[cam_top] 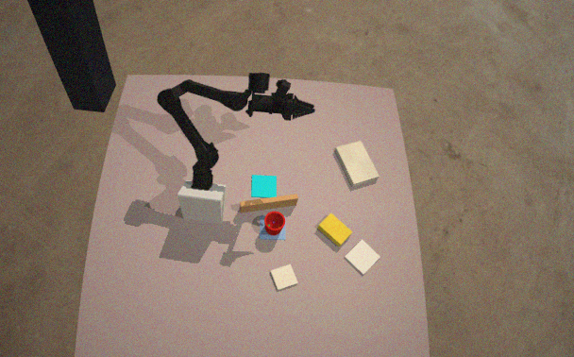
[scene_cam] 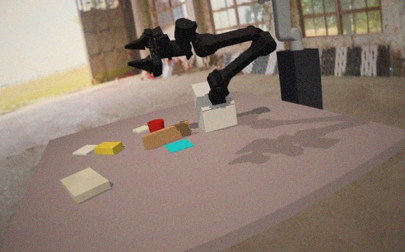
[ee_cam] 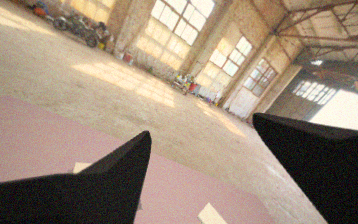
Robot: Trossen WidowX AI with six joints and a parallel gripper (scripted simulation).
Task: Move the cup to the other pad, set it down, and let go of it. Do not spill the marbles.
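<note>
My gripper tip is 34 cm above the red cup, 28 cm to the left of it and 7 cm past it. Also, from my gripper tip: wooden wall 36 cm below, 19 cm to the right, 10 cm behind; blue marble 37 cm below, 30 cm to the right, 5 cm behind; cyan pad 39 cm below, 13 cm behind, 11 cm to the right.
</note>
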